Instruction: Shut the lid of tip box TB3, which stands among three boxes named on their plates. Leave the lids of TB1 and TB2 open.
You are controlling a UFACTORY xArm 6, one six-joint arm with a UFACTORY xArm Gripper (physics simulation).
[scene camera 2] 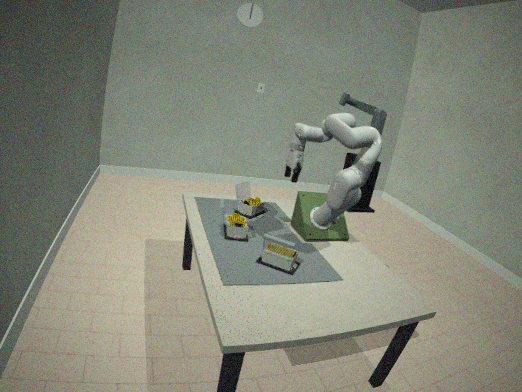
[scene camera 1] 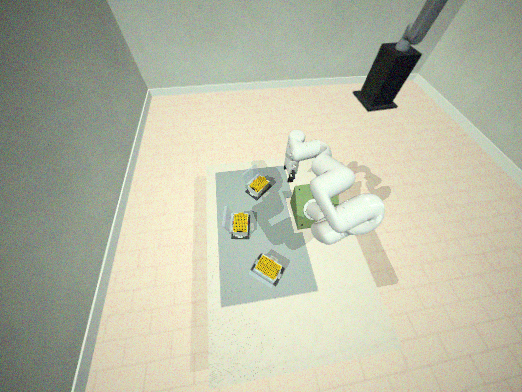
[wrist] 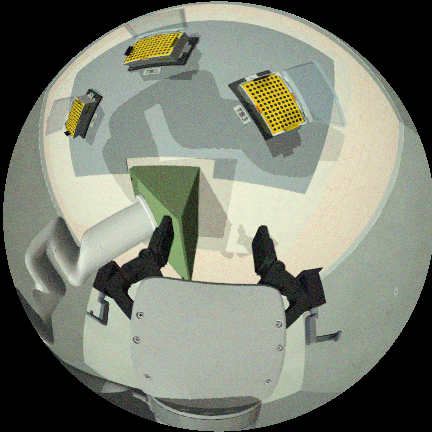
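Pixels of known places: gripper, fingertip midpoint: (scene camera 2: 290, 179) (scene camera 1: 288, 175) (wrist: 213, 229); arm's base at its link origin: (scene camera 2: 320, 218) (scene camera 1: 313, 209) (wrist: 148, 216).
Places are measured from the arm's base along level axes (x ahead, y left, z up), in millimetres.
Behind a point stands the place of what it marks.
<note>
Tip box TB3 (scene camera 1: 259, 185) @[x 270, y -254, z -30 mm] (scene camera 2: 250, 206) (wrist: 273, 104) @[x 265, y -263, z -31 mm] holds yellow tips; its name plate (wrist: 242, 115) @[x 229, y -215, z -86 mm] is readable in the wrist view. Its clear lid (scene camera 2: 243, 190) @[x 307, y -331, z 13 mm] (wrist: 320, 95) @[x 312, y -331, z 20 mm] stands open on the side away from the name plate. The middle box (scene camera 1: 241, 223) @[x 432, y -15, z -31 mm] (scene camera 2: 236, 228) (wrist: 156, 50) @[x 409, y -37, z -31 mm] and the third box (scene camera 1: 268, 267) @[x 338, y 258, z -30 mm] (scene camera 2: 279, 256) (wrist: 80, 116) @[x 324, y 224, z -32 mm] also have open clear lids; I cannot read their plates surely. My gripper (scene camera 1: 291, 177) @[x 125, y -171, z 144 mm] (scene camera 2: 292, 173) @[x 125, y -171, z 144 mm] (wrist: 213, 229) @[x 125, y -171, z 144 mm] is open and empty, high above the table, off to the robot-base side of TB3.
The boxes stand on a grey-blue mat (scene camera 1: 232, 292) @[x 542, y 326, z -88 mm] (scene camera 2: 235, 276) @[x 548, y 332, z -88 mm] (wrist: 95, 162) @[x 141, y 233, z -88 mm] on the pale table (scene camera 1: 300, 330) @[x 254, y 560, z -91 mm] (scene camera 2: 310, 315) @[x 368, y 589, z -91 mm]. The green wedge base (scene camera 1: 301, 220) @[x 80, y 39, z -39 mm] (scene camera 2: 306, 220) @[x 85, y 4, z -8 mm] (wrist: 165, 185) @[x 97, y -71, z 12 mm] of the arm stands beside the mat. A black pedestal (scene camera 1: 390, 75) stands on the floor beyond the table.
</note>
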